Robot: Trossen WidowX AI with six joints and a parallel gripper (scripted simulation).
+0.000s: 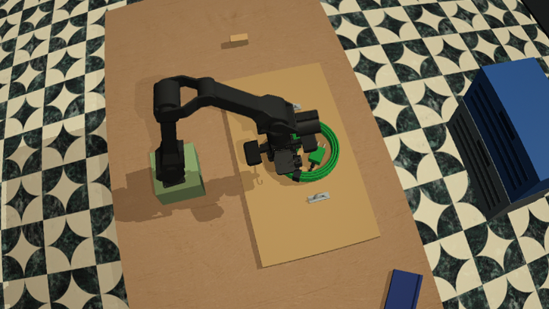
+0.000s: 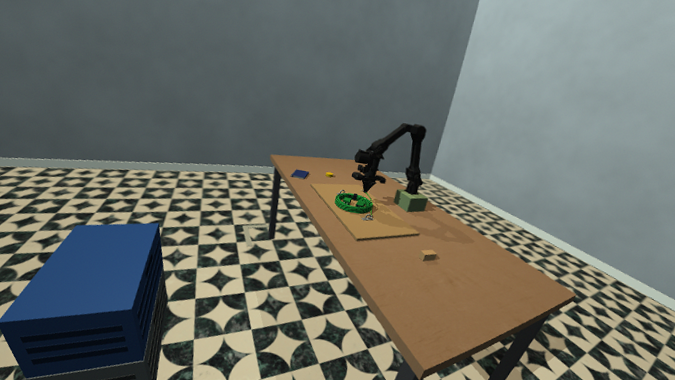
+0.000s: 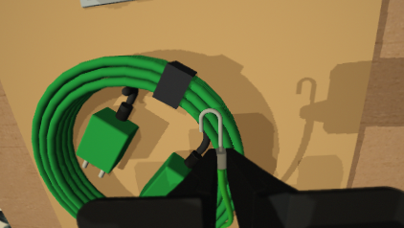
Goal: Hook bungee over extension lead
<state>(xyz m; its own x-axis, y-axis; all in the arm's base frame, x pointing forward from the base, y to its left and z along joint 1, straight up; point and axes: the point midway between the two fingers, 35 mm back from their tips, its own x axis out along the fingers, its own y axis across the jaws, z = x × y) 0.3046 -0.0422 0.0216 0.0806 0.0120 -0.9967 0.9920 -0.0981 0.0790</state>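
The board lies 10 cm below my hand, 5 cm ahead of it and 4 cm to the left of it. Also, from my hand: small wooden block (51 cm to the left, 9 cm below, 1 cm ahead); then yellow disc (46 cm to the right, 10 cm below, 1 cm behind).
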